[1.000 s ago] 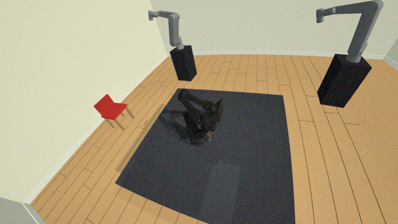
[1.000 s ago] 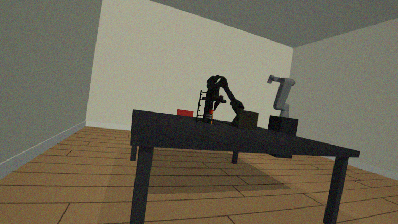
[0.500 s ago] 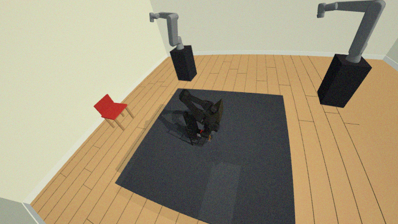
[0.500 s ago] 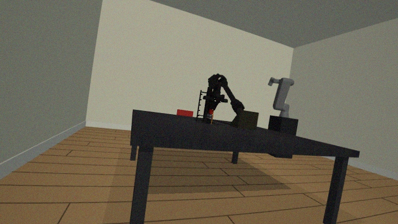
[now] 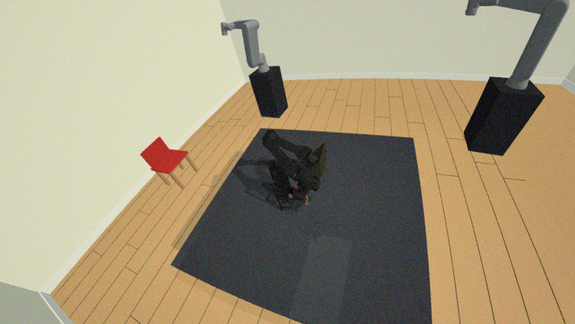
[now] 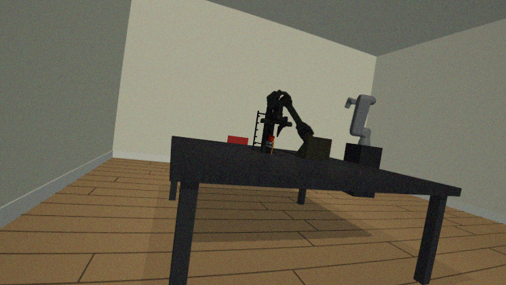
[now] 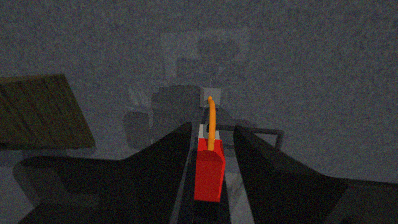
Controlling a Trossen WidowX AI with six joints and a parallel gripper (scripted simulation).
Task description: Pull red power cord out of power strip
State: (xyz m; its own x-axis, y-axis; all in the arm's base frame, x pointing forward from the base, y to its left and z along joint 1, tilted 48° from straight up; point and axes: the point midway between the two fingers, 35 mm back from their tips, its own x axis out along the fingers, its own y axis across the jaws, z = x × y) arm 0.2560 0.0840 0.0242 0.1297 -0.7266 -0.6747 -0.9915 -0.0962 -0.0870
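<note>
The red plug lies 7 cm to the right of my gripper tip.
</note>
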